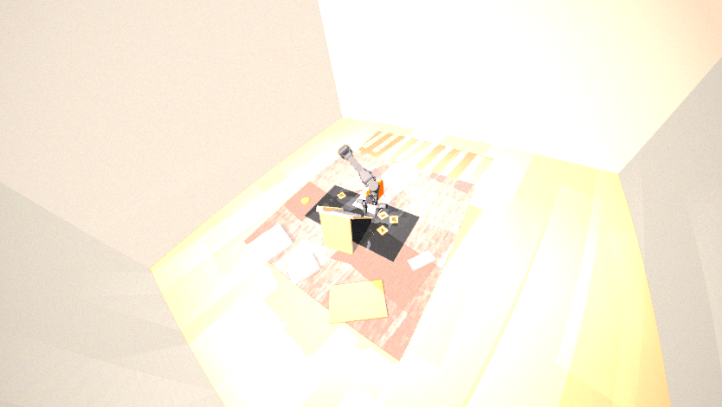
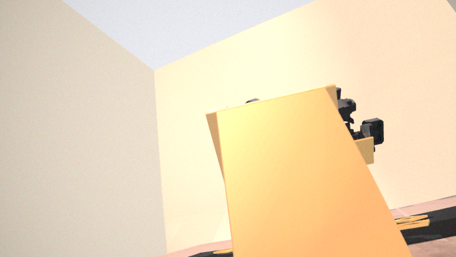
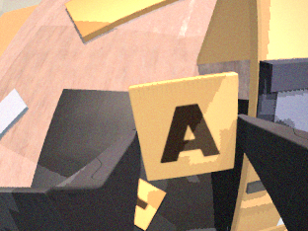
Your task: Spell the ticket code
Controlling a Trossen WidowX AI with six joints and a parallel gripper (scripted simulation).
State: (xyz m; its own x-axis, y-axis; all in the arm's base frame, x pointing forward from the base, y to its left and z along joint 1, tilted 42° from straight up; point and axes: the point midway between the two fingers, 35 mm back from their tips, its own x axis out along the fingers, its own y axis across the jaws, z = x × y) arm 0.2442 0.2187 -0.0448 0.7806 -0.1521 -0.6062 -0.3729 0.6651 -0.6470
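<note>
Now: gripper tip 15 cm to the left of the white ticket and 8 cm above it. The rest, counted from my gripper tip: letter tile: right at my gripper tip; flat yellow slab: 39 cm ahead, 23 cm to the left, 15 cm below; black mat: 8 cm behind, 17 cm to the right, 16 cm below.
</note>
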